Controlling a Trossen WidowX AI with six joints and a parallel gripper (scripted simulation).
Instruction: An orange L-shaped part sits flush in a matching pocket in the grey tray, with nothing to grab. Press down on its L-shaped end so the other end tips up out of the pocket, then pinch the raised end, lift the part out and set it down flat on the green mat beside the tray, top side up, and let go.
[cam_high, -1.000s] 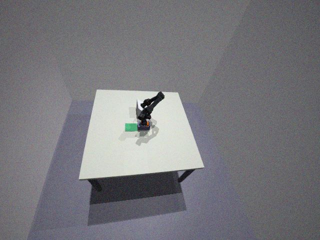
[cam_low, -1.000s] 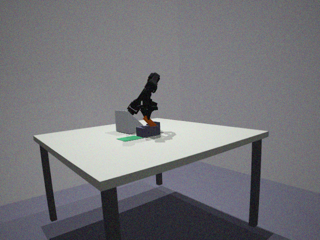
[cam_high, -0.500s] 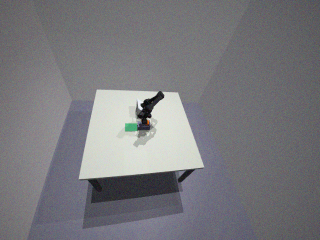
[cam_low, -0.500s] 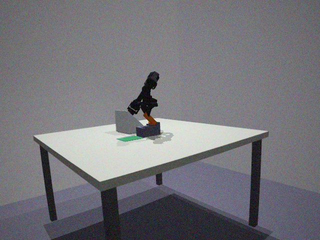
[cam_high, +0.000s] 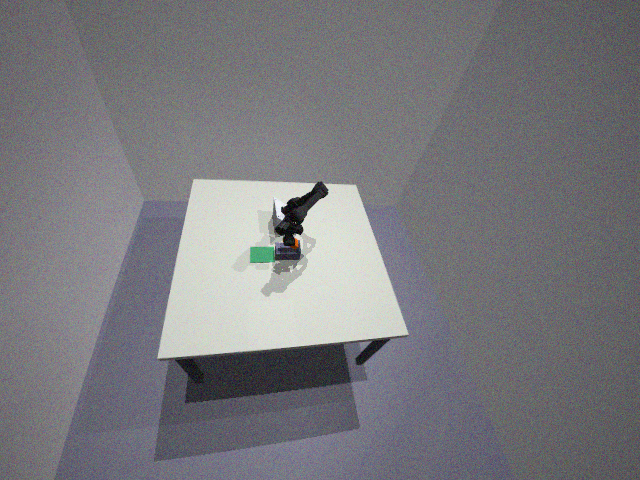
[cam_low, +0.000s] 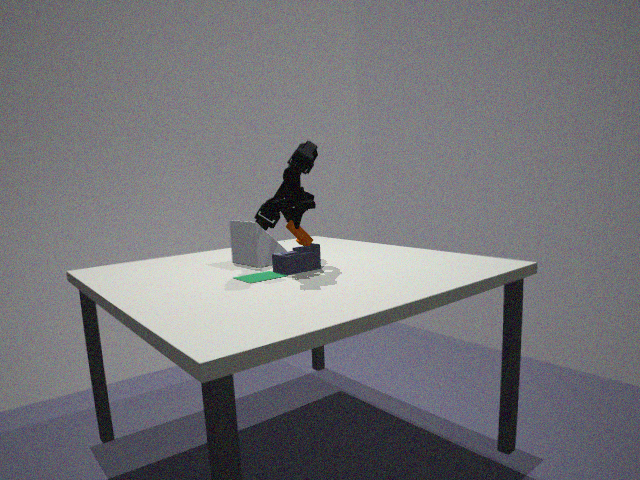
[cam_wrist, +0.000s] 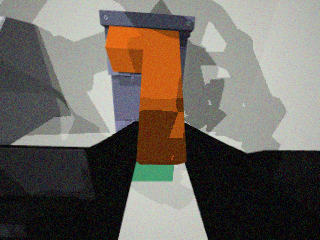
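The green mat lies 17 cm below my gripper tip and 14 cm to the right of it. The rest, counted from my gripper tip: orange L-shaped part 3 cm to the left, 3 cm below, 2 cm behind.
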